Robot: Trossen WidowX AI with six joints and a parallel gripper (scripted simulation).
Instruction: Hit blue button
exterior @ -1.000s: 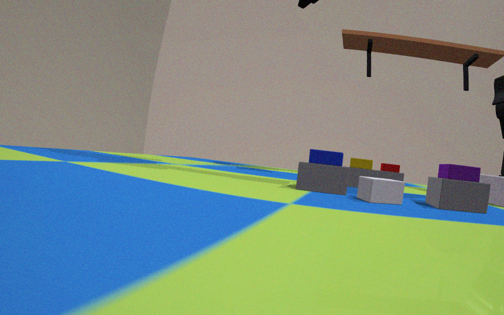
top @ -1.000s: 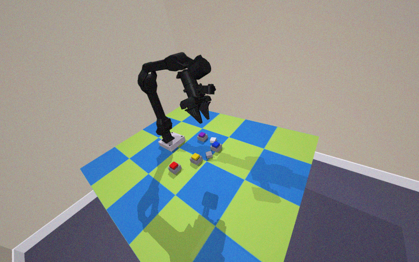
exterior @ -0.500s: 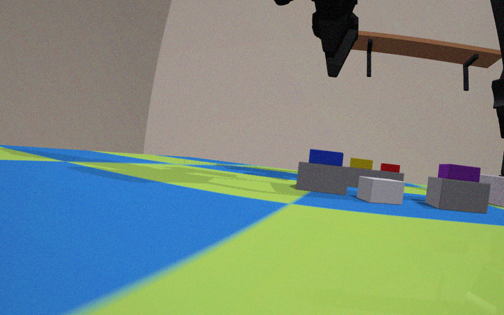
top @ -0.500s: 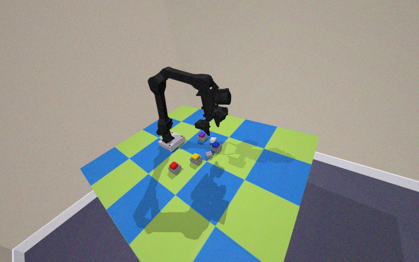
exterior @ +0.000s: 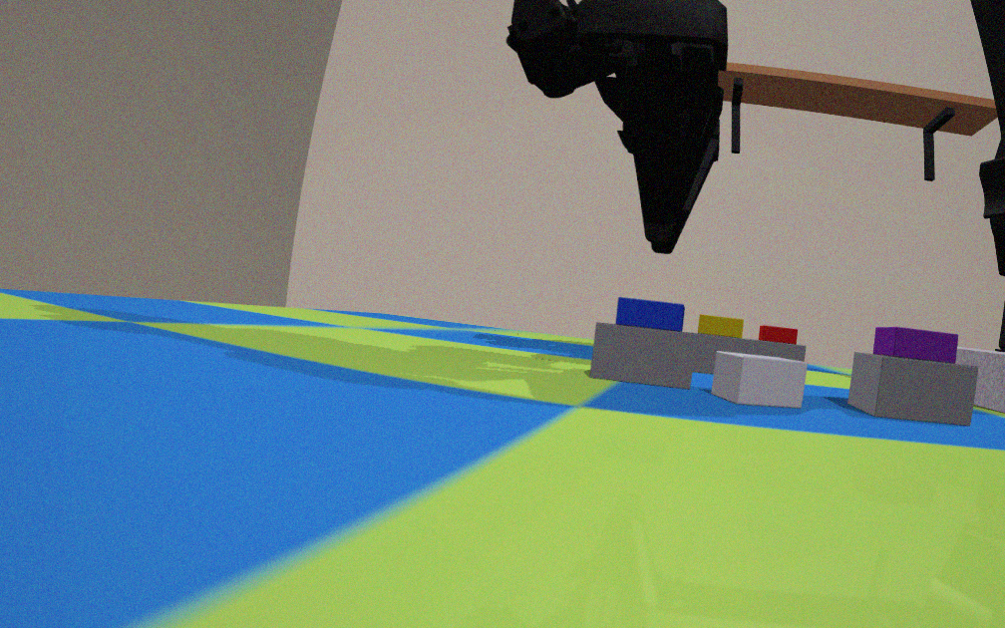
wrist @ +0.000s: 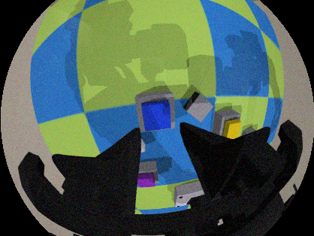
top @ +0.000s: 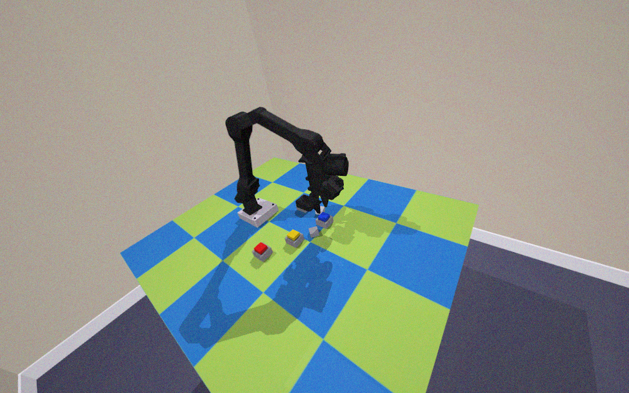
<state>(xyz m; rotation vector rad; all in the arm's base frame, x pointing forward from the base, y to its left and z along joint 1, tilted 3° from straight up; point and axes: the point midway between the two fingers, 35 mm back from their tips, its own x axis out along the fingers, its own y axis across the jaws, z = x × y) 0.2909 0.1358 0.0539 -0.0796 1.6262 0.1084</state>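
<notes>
Right now my gripper tip is 40 mm above the blue button. Round my gripper tip: yellow button 30 mm behind, 130 mm to the right, 30 mm below; purple button 130 mm behind, 20 mm to the left, 30 mm below; red button 70 mm behind, 240 mm to the right, 30 mm below.
</notes>
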